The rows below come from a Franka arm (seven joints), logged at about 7 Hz.
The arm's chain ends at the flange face. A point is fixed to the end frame.
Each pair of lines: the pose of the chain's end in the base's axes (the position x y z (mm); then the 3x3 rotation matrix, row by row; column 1 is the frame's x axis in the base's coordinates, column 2 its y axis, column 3 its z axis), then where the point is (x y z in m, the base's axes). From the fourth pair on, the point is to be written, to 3 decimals.
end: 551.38, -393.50, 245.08; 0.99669, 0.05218, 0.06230; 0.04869, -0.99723, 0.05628; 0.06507, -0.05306, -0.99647
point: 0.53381 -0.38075 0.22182
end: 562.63, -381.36, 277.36; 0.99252, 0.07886, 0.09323; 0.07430, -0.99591, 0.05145; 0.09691, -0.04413, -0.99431
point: 0.54552 -0.36920 0.25345
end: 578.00, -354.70, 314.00; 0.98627, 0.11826, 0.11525; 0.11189, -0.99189, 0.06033; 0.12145, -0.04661, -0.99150
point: 0.56101 -0.34308 0.28974
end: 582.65, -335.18, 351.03; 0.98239, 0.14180, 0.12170; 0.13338, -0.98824, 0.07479; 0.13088, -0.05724, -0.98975
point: 0.566 -0.324 0.327
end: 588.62, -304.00, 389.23; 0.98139, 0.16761, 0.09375; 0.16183, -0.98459, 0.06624; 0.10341, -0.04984, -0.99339
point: 0.571 -0.293 0.365
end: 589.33, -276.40, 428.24; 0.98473, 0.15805, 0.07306; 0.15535, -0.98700, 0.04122; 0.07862, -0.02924, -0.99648
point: 0.571 -0.266 0.404
